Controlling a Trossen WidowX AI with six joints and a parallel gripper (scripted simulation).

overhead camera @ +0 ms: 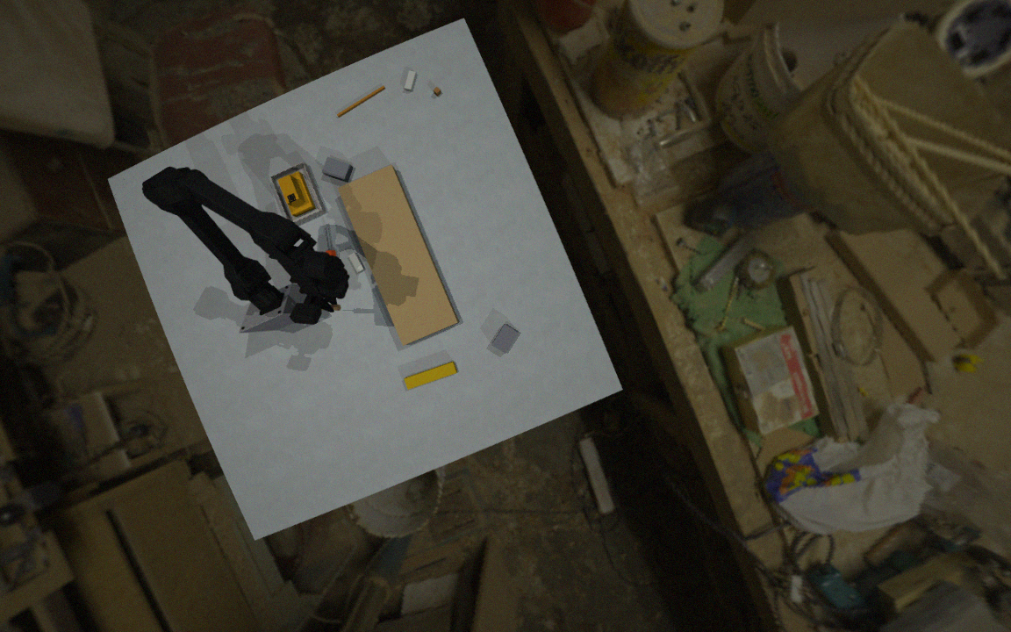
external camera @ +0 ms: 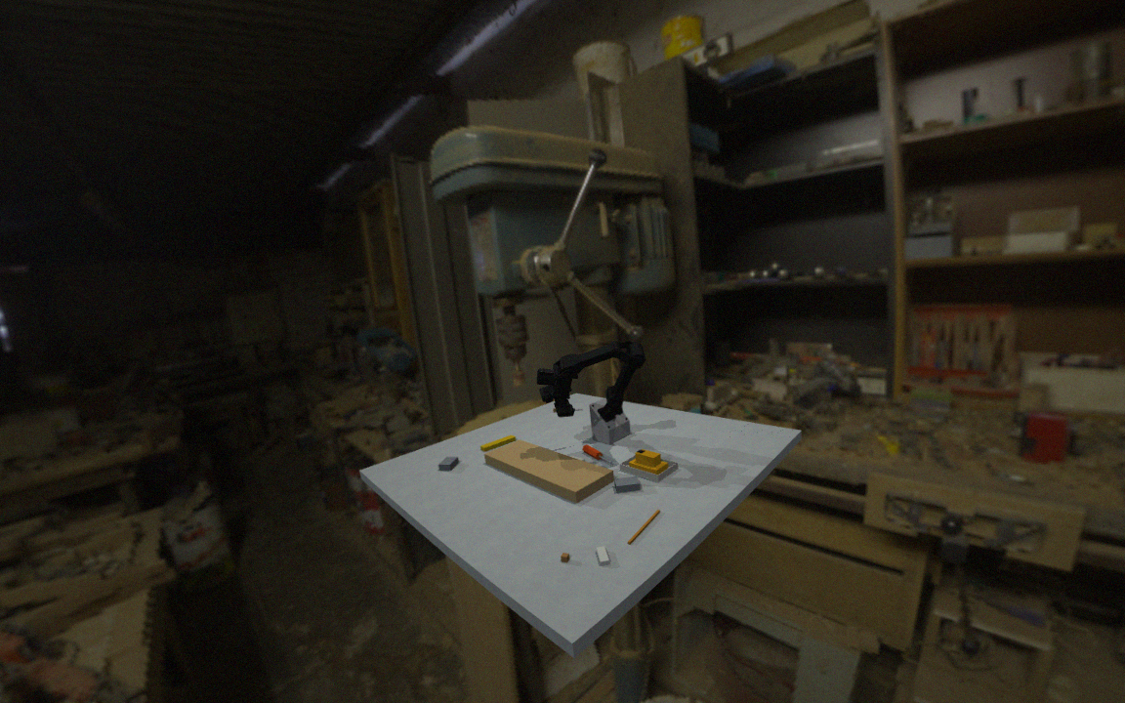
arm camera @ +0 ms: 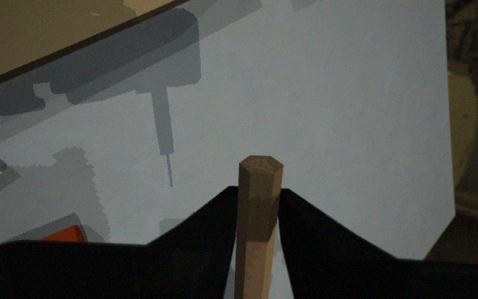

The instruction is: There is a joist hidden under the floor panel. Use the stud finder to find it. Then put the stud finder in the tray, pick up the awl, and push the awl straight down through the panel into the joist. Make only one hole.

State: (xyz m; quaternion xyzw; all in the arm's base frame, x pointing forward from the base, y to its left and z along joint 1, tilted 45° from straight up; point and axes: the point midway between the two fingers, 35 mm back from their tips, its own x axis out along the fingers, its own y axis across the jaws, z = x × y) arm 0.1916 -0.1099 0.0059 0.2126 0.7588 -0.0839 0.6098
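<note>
Right now my gripper tip is 5 cm past the awl, 2 cm to the right of it and 1 cm above it. Also, from my gripper tip: tray 41 cm to the left, 15 cm below, 4 cm behind; then yellow bar 28 cm to the right, 16 cm below, 13 cm ahead; then stud finder 39 cm to the left, 12 cm below, 4 cm behind.
</note>
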